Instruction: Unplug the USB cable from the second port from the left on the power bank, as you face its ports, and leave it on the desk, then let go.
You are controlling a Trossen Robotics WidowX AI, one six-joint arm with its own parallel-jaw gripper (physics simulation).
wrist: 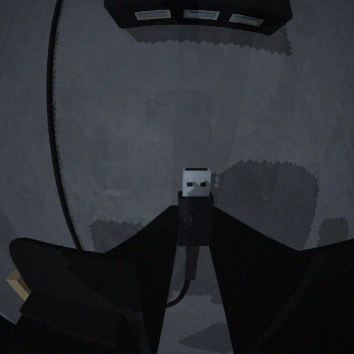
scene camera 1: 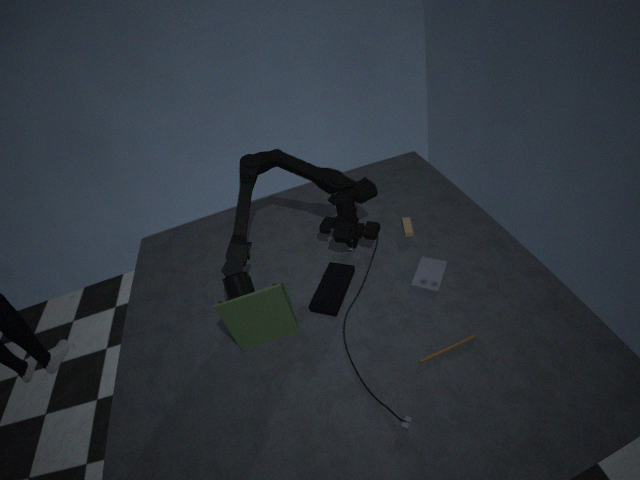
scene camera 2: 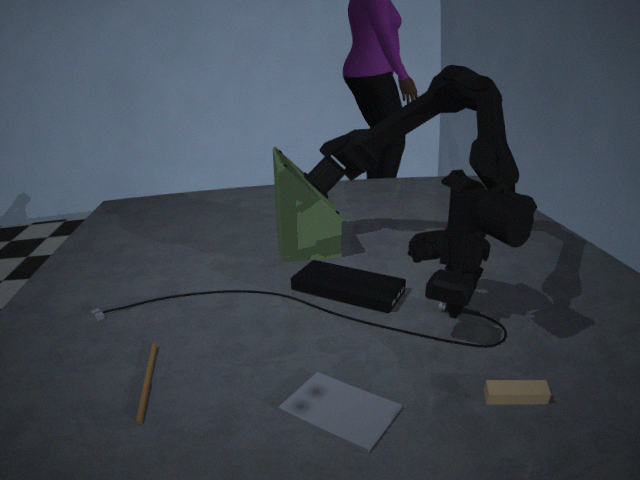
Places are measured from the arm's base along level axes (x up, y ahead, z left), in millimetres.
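Pixels of known places: gripper, fingertip midpoint: (wrist: 191, 213) (scene camera 1: 352, 247) (scene camera 2: 454, 314); arm's base at its link origin: (scene camera 1: 241, 296) (scene camera 2: 315, 185).
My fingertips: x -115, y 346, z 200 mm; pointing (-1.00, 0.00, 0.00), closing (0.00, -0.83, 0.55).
Observation:
For each thing: its middle in the pictures, then the offset to it from my fingertips. "pt": a spot on its surface instead. Level surfaces: height alone.
- black power bank at the middle of its body: (scene camera 2: 348, 284) (scene camera 1: 332, 287) dx +11, dy -101, dz -159 mm
- USB plug at the middle of its body: (wrist: 192, 233) (scene camera 2: 459, 309) (scene camera 1: 352, 243) dx +11, dy +3, dz +5 mm
- cable's pale far end at a spot on its surface: (scene camera 2: 98, 314) (scene camera 1: 408, 418) pt dx +10, dy -23, dz -584 mm
- desk at its surface level: dx +0 mm
- light block at the middle of its body: (scene camera 2: 517, 392) (wrist: 37, 301) (scene camera 1: 407, 226) dx +8, dy +200, dz +18 mm
- pale flat card at the middle of its body: (scene camera 2: 340, 409) (scene camera 1: 429, 273) dx +3, dy +184, dz -201 mm
- orange stick at the middle of its body: (scene camera 2: 147, 379) (scene camera 1: 448, 348) dx +3, dy +128, dz -449 mm
The black power bank (scene camera 1: 332, 289) (scene camera 2: 346, 284) (wrist: 200, 4) lies flat on the desk. In the wrist view its end shows three ports, with no plug in them. My gripper (scene camera 1: 351, 243) (scene camera 2: 453, 310) (wrist: 191, 213) is shut on the black housing of the USB plug (scene camera 1: 350, 249) (scene camera 2: 442, 306) (wrist: 196, 183). The plug's metal tip points toward the ports, with a gap between them. The gripper appears low over the desk; the exact height is hard to tell. The black cable (scene camera 1: 345, 330) (scene camera 2: 232, 291) (wrist: 51, 100) loops from behind the plug and runs past the power bank.
The cable's pale far end (scene camera 1: 406, 422) (scene camera 2: 98, 314) lies on the desk (scene camera 1: 206, 413). A light block (scene camera 1: 407, 226) (scene camera 2: 516, 392) (wrist: 19, 285), a pale flat card (scene camera 1: 429, 273) (scene camera 2: 343, 410) and an orange stick (scene camera 1: 447, 348) (scene camera 2: 147, 383) lie around. A green wedge (scene camera 1: 258, 316) (scene camera 2: 310, 227) stands at the arm's base.

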